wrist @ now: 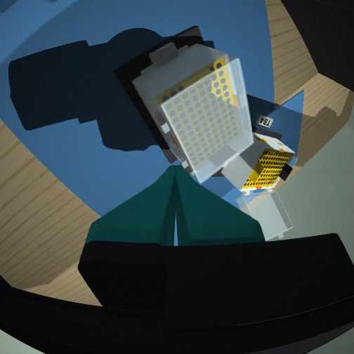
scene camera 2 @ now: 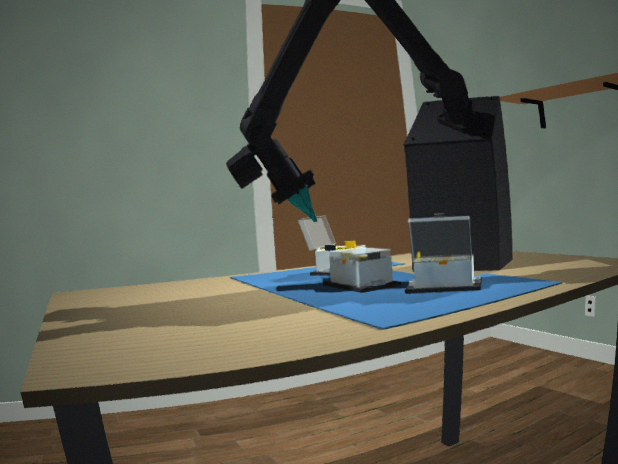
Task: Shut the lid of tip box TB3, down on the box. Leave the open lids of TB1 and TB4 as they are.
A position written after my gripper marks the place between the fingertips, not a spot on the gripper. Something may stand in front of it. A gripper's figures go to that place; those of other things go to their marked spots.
Scene:
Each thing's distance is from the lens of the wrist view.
my gripper (wrist: 175, 174): 13 cm
clear lid (wrist: 207, 113): 22 cm
clear lid (wrist: 266, 207): 45 cm

